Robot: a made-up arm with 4 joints.
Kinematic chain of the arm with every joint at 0, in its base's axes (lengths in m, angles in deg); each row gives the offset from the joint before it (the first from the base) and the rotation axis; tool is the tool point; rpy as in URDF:
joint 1: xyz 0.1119 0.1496 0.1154 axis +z
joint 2: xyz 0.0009 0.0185 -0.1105 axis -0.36 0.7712 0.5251
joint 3: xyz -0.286 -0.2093 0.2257 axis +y
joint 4: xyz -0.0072 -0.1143 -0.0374 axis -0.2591 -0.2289 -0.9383
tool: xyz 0.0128 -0.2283 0.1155 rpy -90 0 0
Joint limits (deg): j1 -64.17..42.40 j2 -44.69..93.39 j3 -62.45..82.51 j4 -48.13..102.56
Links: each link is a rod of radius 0.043 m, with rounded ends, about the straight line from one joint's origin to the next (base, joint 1, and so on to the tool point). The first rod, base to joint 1, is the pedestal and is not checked.
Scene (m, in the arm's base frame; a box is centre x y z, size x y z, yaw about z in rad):
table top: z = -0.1
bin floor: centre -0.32 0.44 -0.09 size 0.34 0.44 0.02 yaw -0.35
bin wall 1: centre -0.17 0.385 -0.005 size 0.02 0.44 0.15 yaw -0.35
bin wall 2: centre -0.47 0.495 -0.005 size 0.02 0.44 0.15 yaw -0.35
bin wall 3: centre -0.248 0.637 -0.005 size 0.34 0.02 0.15 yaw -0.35
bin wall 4: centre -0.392 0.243 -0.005 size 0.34 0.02 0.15 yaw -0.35
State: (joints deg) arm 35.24 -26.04 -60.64 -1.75
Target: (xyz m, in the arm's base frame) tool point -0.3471 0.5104 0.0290
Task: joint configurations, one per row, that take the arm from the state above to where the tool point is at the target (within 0.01 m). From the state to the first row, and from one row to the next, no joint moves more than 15 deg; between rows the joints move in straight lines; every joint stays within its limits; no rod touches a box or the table.
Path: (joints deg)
1: 25.76 -16.88 -60.90 13.15
2: 16.29 -7.72 -61.16 28.05
3: 6.81 1.43 -61.42 42.95
4: -2.67 10.59 -61.67 57.86
5: -12.14 19.75 -61.93 72.76
6: -21.62 28.91 -62.19 87.66
7: -31.10 38.07 -62.45 102.56
8: -39.36 26.47 -59.73 98.34
9: -47.63 14.88 -57.01 94.13
10: -55.90 3.29 -54.29 89.91
11: -64.17 -8.31 -51.57 85.70

